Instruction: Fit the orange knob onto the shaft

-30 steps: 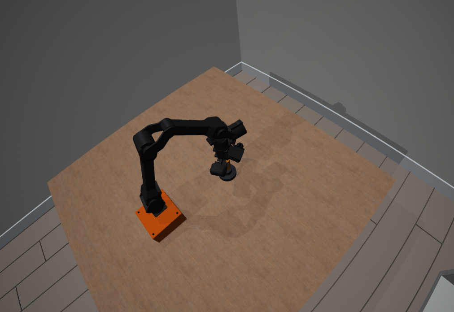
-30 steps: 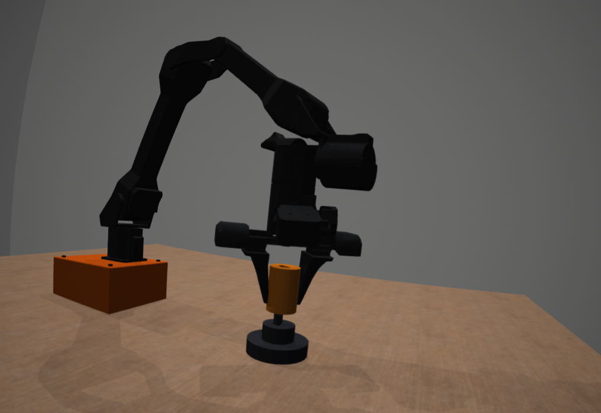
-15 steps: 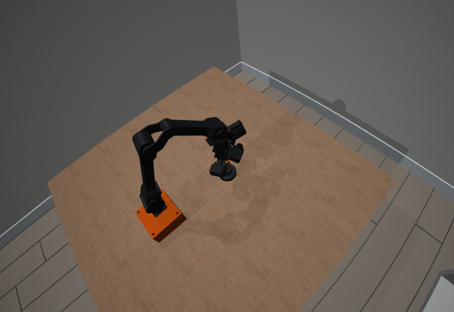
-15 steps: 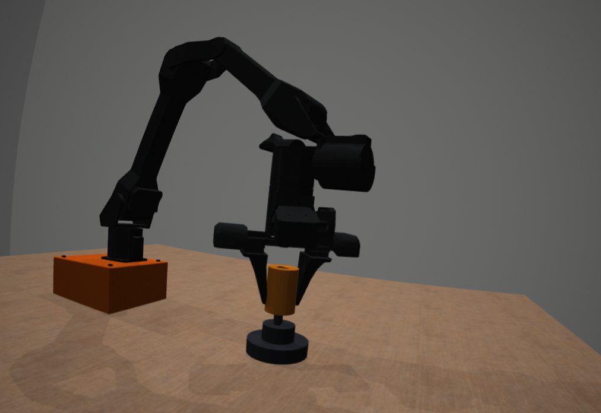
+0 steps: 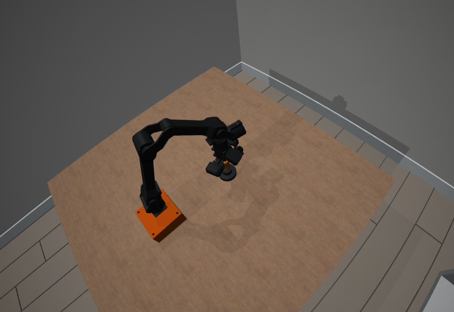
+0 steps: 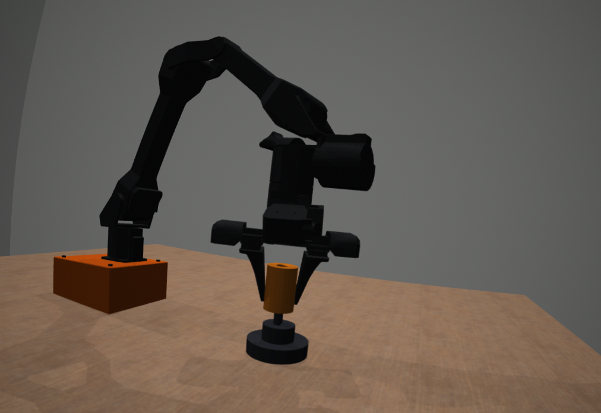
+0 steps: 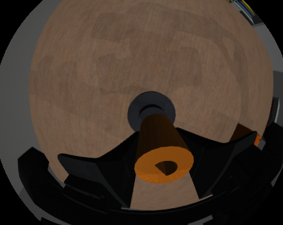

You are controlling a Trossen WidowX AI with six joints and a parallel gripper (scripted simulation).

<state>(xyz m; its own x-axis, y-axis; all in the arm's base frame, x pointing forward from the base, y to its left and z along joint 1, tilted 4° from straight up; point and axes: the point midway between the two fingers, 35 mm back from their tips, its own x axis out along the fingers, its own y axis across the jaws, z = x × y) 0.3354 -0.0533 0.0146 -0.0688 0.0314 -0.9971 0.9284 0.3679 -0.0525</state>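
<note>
My gripper tip is 20 mm below the orange knob. Also, from my gripper tip: pedestal 40 mm below.
</note>
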